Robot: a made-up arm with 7 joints. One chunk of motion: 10 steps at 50 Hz.
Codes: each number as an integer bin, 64 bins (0 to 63) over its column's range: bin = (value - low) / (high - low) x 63, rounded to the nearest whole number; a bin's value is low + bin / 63 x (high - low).
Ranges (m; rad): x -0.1..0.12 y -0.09..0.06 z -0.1..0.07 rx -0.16..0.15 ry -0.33..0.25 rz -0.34..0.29
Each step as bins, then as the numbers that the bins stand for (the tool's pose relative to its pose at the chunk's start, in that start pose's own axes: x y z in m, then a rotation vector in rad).
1 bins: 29 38 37 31 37 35
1 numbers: 0.0013 0.0005 -0.0002 -0.0075 0.0106 0.0100
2 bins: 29 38 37 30 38 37
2 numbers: 0.0013 0.0005 -0.0002 -0.0124 0.0198 0.0300
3 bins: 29 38 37 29 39 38
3 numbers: 0.0013 0.0005 -0.0002 -0.0173 0.0290 0.0400
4 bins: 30 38 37 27 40 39
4 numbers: 0.0048 0.0005 -0.0002 -0.0271 0.0383 0.0500
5 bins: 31 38 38 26 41 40
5 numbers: 0.0083 0.0005 0.0025 -0.0321 0.0475 0.0600
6 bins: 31 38 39 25 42 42
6 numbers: 0.0083 0.0005 0.0052 -0.0370 0.0567 0.0800
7 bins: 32 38 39 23 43 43
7 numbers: 0.0117 0.0005 0.0052 -0.0468 0.0659 0.0900
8 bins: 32 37 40 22 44 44
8 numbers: 0.0117 -0.0019 0.0079 -0.0517 0.0751 0.1000
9 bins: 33 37 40 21 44 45
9 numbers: 0.0152 -0.0019 0.0079 -0.0567 0.0751 0.1100
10 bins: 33 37 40 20 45 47
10 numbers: 0.0152 -0.0019 0.0079 -0.0616 0.0843 0.1300
